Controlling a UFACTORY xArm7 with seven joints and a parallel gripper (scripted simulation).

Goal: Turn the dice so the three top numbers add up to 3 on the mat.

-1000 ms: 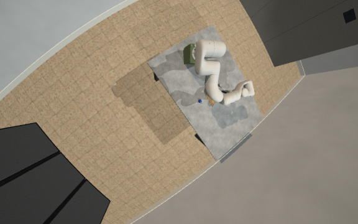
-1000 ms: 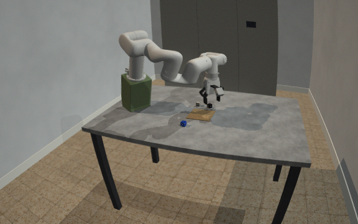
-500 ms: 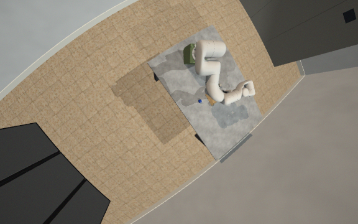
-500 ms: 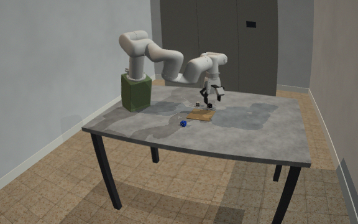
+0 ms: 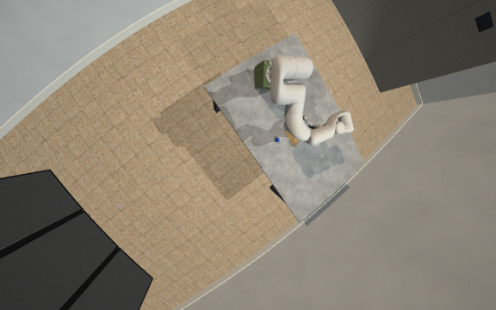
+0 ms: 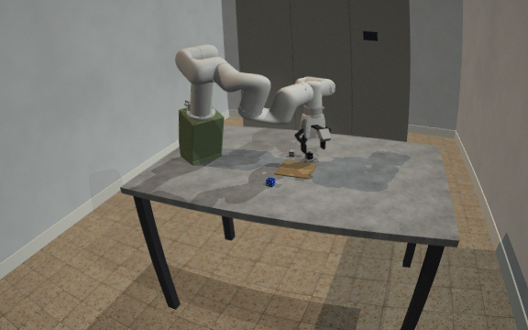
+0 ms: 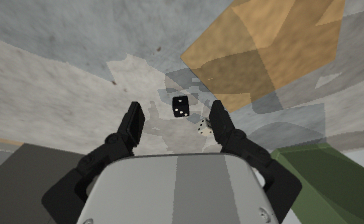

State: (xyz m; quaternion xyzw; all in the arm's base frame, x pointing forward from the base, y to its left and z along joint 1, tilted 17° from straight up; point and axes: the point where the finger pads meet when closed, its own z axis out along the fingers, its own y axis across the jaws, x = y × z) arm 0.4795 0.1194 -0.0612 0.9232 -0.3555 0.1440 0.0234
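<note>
The black die lies 20 mm behind my hand, 10 mm to the left of it and 40 mm below it. Also, from my hand: tan mat: 40 mm behind, 110 mm to the right, 50 mm below; white die: 100 mm behind, 20 mm to the left, 40 mm below; blue die: 90 mm behind, 260 mm to the right, 40 mm below.
</note>
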